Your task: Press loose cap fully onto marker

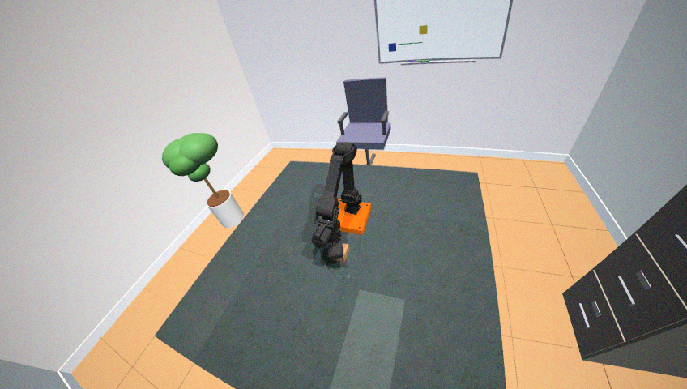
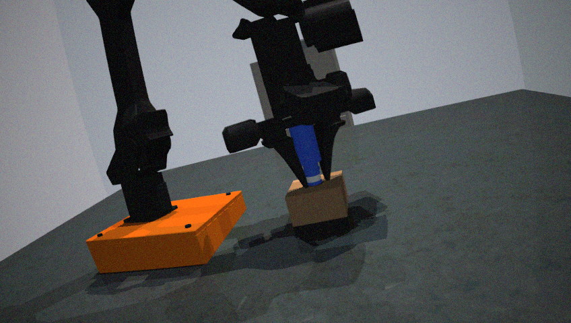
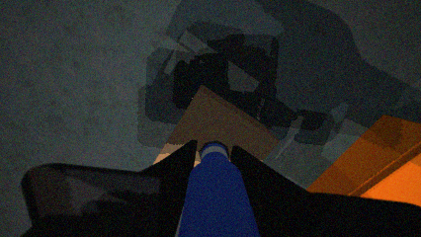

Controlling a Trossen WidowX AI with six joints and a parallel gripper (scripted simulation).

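My gripper tip is now 1 cm below the white band. Also, from my gripper tip: tan holder block (2 cm below); blue cap (5 cm above).
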